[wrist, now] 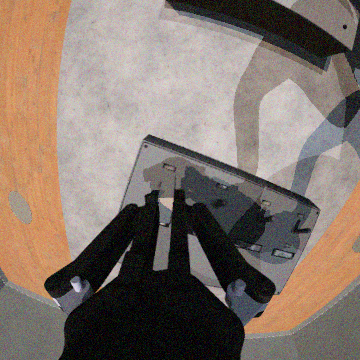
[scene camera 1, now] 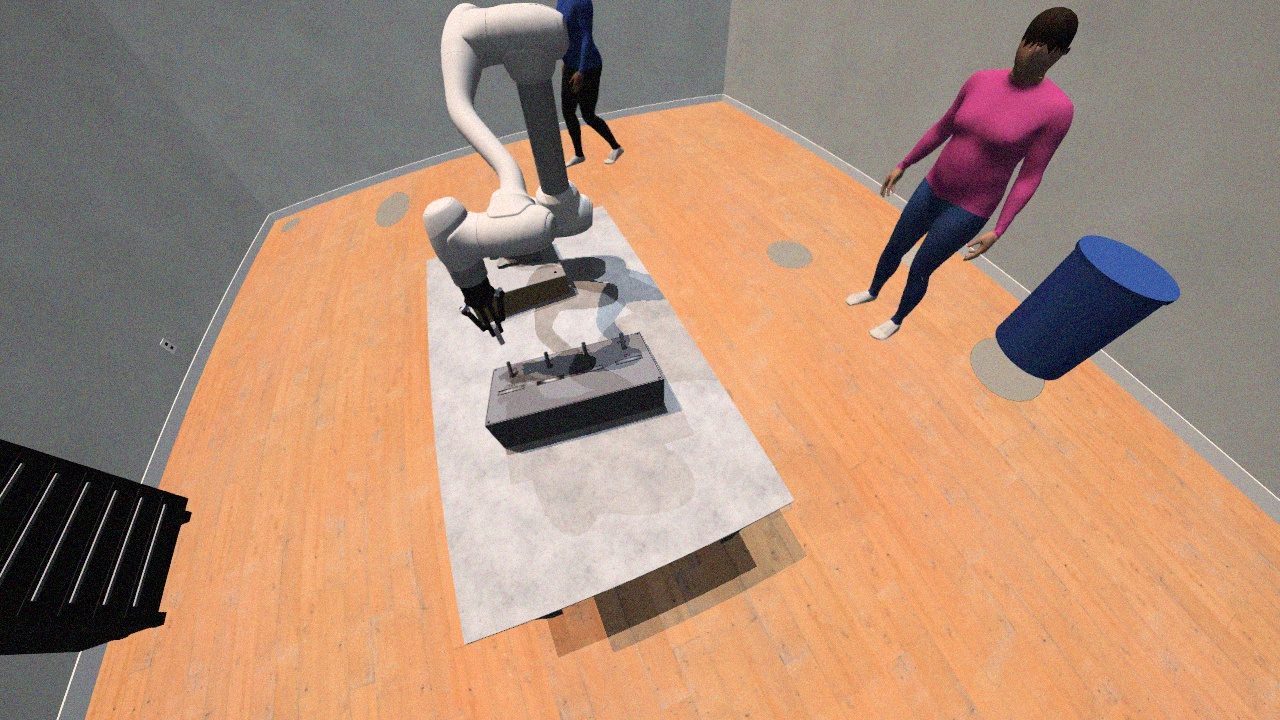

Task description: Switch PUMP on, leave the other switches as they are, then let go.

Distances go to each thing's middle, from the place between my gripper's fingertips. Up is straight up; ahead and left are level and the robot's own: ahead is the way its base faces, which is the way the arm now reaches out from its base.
The grey switch box [scene camera 1: 537, 401] is 180 mm to the left of my hand, 120 mm ahead of it and 110 mm below it.
